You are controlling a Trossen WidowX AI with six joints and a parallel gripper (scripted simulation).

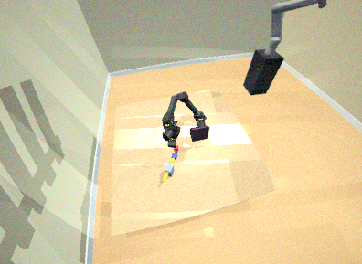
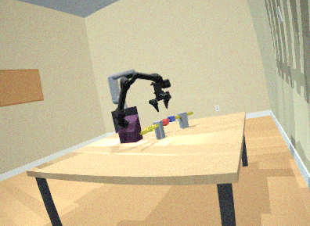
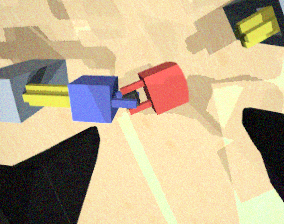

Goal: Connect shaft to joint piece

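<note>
Right now the red joint piece is 9 cm below my gripper tip and 1 cm to the left of it.
</note>
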